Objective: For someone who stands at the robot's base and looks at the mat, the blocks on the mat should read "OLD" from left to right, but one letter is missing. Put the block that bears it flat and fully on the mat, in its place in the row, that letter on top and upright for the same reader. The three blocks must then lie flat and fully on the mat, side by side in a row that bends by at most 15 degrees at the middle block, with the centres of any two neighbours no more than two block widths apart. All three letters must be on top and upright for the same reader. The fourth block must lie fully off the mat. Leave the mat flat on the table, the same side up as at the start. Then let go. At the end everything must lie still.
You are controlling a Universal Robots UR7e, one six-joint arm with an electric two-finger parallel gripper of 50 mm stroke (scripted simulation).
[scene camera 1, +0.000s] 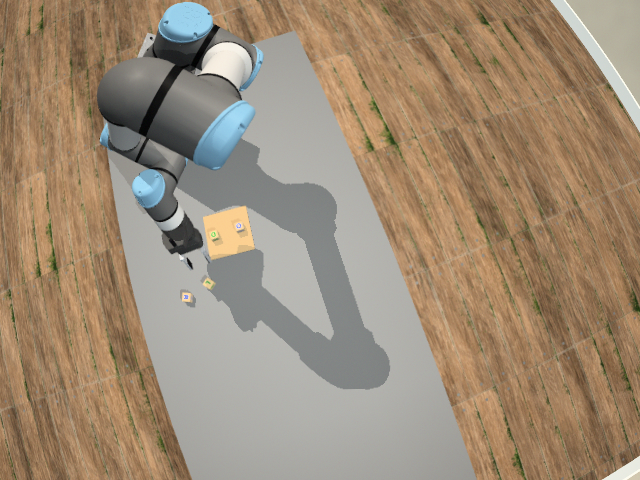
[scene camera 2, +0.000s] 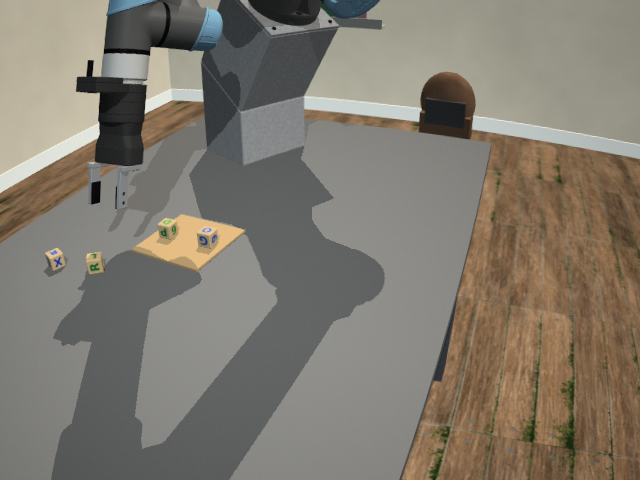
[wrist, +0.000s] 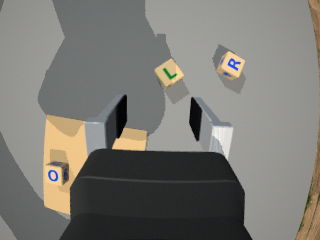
Labels:
tan mat: scene camera 1; scene camera 2; wrist 65,142
same spot on tan mat: (scene camera 2: 182,250) = (scene camera 1: 234,241)

